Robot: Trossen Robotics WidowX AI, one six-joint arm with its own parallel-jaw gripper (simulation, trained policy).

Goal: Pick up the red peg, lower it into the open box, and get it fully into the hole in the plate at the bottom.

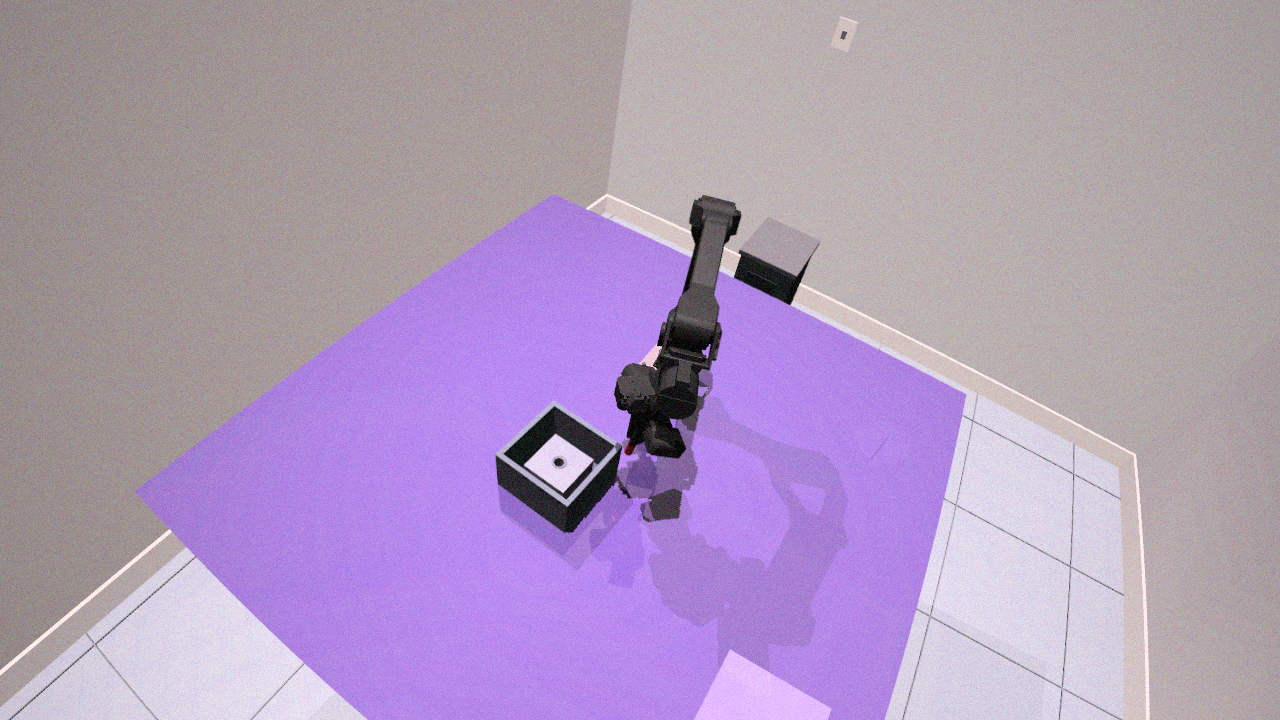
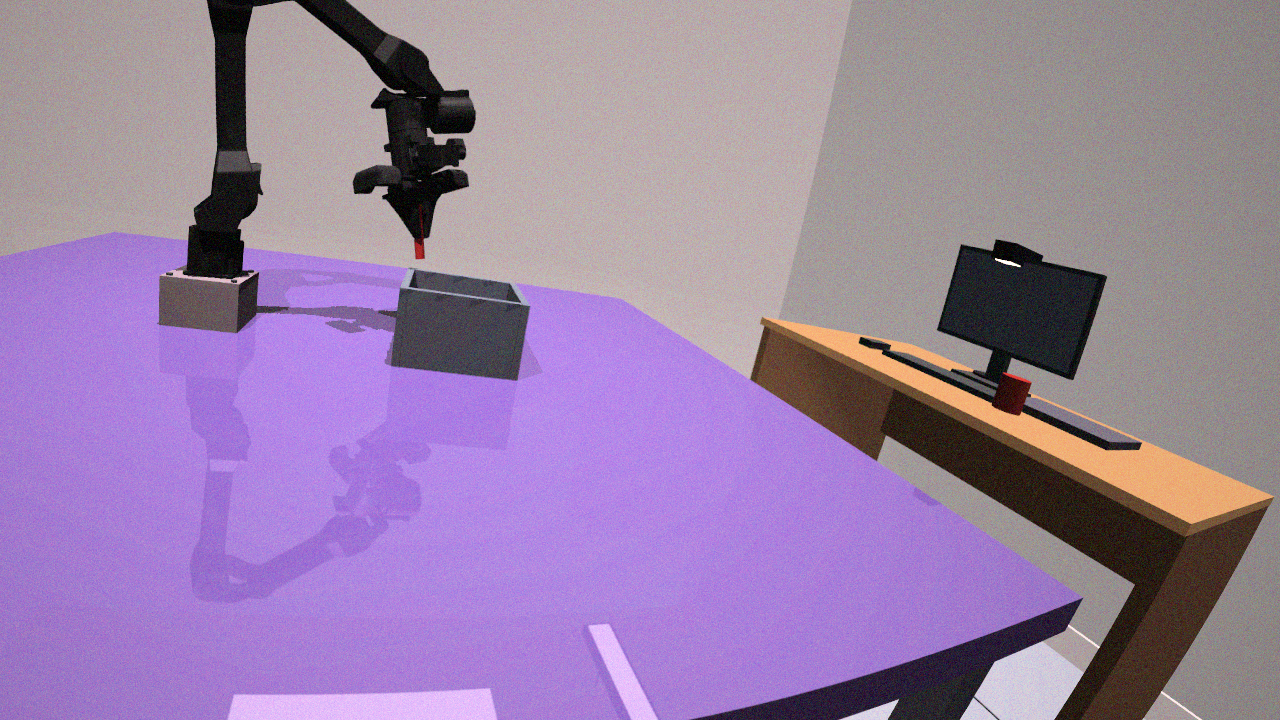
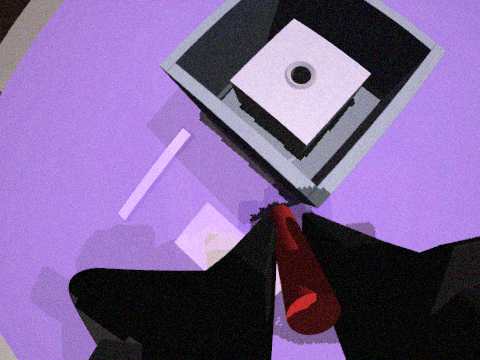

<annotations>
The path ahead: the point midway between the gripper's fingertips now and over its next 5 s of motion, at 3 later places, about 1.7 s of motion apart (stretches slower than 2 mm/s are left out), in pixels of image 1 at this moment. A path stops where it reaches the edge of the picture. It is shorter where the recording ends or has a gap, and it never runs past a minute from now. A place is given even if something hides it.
The gripper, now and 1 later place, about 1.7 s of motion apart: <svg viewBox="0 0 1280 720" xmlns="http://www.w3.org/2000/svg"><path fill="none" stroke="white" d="M630 441L553 456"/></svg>
</annotations>
